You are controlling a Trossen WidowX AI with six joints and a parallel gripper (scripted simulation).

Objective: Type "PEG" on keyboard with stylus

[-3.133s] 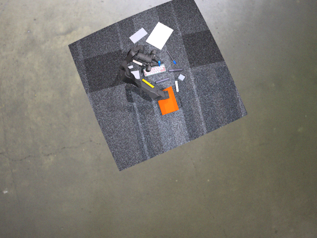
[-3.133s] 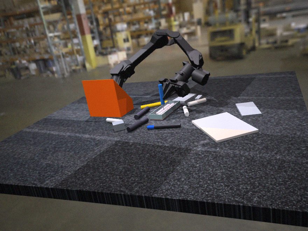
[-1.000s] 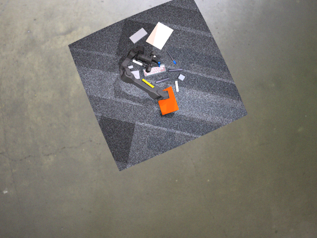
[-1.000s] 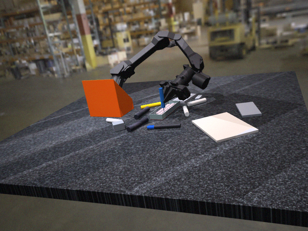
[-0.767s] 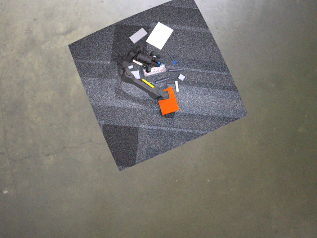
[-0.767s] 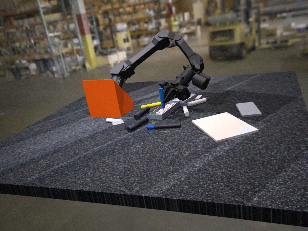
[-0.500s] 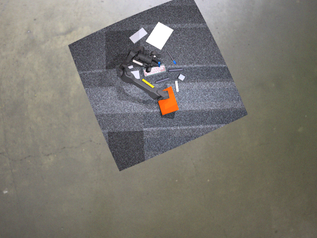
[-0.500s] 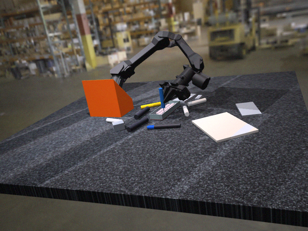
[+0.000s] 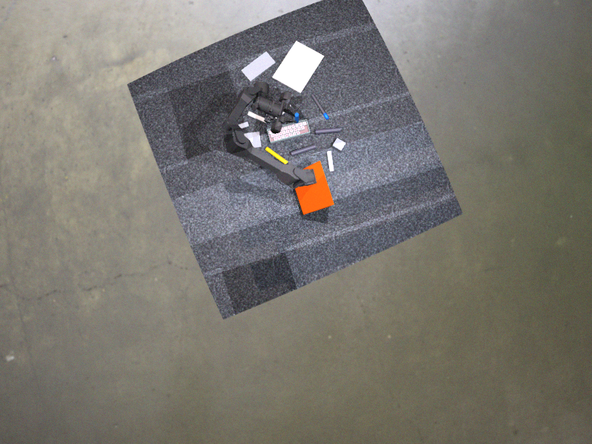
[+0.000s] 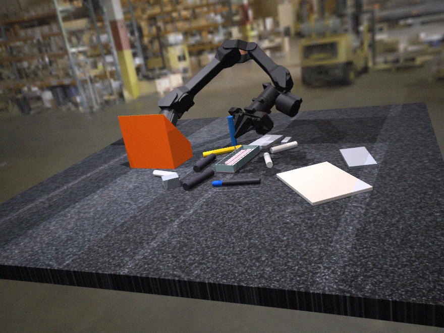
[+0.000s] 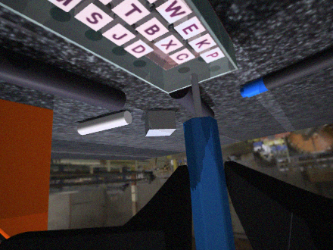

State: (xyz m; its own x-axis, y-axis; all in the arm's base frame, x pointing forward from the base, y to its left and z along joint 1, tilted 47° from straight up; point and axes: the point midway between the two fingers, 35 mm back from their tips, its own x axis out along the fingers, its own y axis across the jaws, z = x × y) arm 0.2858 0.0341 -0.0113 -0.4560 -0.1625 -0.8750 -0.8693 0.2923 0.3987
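My gripper tip is 12 cm past the yellow cylinder, 12 cm to the right of it and 9 cm above it. The rest, counted from my gripper tip: blue-capped pen (4 cm ahead, 14 cm to the right, 9 cm below); small grey block (14 cm behind, 17 cm to the right, 9 cm below); stylus (1 cm below).
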